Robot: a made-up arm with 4 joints.
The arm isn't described. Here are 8 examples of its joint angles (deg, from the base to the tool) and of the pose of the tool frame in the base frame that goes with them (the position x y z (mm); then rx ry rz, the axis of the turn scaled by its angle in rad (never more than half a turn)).
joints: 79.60 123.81 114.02 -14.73
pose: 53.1 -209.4 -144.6 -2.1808 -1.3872 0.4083
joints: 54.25 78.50 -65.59 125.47
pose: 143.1 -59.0 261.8 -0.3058 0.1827 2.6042
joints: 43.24 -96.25 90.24 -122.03
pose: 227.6 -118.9 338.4 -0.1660 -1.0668 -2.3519
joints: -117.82 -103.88 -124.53 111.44
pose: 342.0 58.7 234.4 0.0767 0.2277 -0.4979
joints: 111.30 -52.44 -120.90 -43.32
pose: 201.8 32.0 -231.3 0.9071 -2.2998 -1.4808
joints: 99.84 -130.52 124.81 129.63
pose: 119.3 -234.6 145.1 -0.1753 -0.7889 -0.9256
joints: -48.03 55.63 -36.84 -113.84
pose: 146.4 282.3 268.0 -1.4313 0.3696 0.9927
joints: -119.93 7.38 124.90 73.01
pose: 485.2 292.7 174.6 1.4960 -0.3136 2.1754
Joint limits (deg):
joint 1: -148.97..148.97
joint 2: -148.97..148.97
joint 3: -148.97..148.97
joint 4: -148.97..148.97
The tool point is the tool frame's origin. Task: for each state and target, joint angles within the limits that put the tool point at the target. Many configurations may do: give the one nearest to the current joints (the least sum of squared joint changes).
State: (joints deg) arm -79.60 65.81 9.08 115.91
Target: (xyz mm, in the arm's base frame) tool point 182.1 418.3 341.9
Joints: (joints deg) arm -79.67 77.54 50.26 95.63
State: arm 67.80 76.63 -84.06 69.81
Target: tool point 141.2 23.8 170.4
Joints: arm 39.67 87.91 -94.19 75.99
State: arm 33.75 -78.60 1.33 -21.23
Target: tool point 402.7 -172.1 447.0
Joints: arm 1.12 -124.76 -24.65 -12.90
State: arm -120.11 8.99 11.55 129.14
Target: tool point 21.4 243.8 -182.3
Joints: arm -143.88 26.26 -26.72 131.73
